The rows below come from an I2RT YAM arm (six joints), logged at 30 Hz.
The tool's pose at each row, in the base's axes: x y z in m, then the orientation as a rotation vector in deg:
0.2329 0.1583 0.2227 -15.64 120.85 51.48
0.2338 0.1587 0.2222 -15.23 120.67 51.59
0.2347 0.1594 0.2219 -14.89 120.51 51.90
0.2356 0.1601 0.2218 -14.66 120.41 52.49
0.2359 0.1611 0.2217 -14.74 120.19 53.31
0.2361 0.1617 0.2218 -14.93 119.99 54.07
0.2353 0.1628 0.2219 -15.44 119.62 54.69
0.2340 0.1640 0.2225 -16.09 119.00 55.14
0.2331 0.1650 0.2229 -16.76 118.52 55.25
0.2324 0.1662 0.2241 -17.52 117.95 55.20
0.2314 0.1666 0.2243 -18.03 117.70 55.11
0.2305 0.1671 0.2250 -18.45 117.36 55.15
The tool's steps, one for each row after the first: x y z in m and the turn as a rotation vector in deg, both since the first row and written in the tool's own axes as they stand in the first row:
-0.0002 -0.0004 0.0010 0.02 -0.29 0.25
-0.0004 -0.0005 0.0022 -0.11 -0.50 0.54
-0.0009 -0.0004 0.0032 -0.47 -0.58 0.90
-0.0009 0.0001 0.0041 -1.11 -0.61 1.13
-0.0010 0.0005 0.0046 -1.74 -0.59 1.27
-0.0005 0.0017 0.0048 -2.42 -0.63 1.09
0.0000 0.0035 0.0046 -3.08 -0.87 0.68
0.0004 0.0049 0.0046 -3.48 -1.03 0.15
0.0001 0.0067 0.0045 -3.82 -1.27 -0.54
0.0007 0.0075 0.0041 -3.99 -1.32 -0.98
0.0008 0.0087 0.0036 -4.23 -1.45 -1.33

